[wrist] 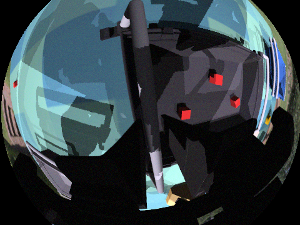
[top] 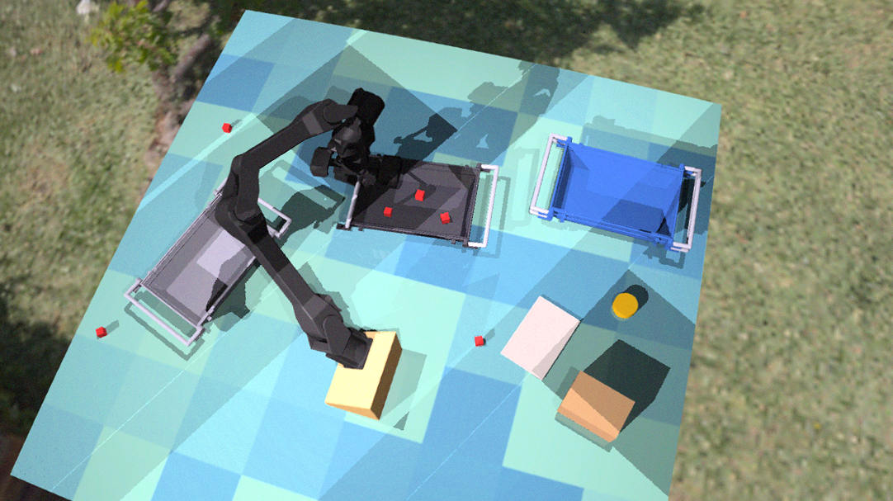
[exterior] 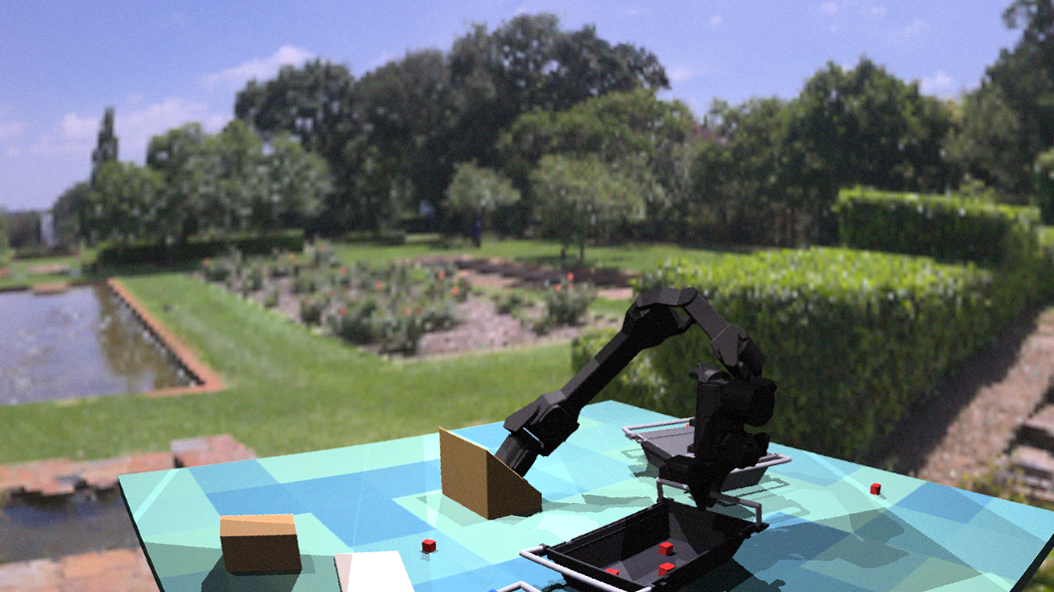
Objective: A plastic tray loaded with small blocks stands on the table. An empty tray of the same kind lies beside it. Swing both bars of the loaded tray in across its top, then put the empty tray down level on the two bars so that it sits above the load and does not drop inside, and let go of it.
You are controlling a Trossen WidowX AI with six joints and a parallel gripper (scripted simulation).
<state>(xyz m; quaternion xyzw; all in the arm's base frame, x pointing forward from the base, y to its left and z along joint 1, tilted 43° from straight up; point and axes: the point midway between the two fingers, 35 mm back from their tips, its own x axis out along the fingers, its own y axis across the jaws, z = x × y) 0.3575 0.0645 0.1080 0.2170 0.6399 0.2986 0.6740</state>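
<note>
Right now my gripper tip is 270 mm to the right of the grey tray, 250 mm past it and 20 mm above it. Round my gripper tip: yellow disc (610 mm to the right, 90 mm behind, 60 mm below); white flat plate (460 mm to the right, 210 mm behind, 70 mm below); brown box (590 mm to the right, 320 mm behind, 40 mm below).
</note>
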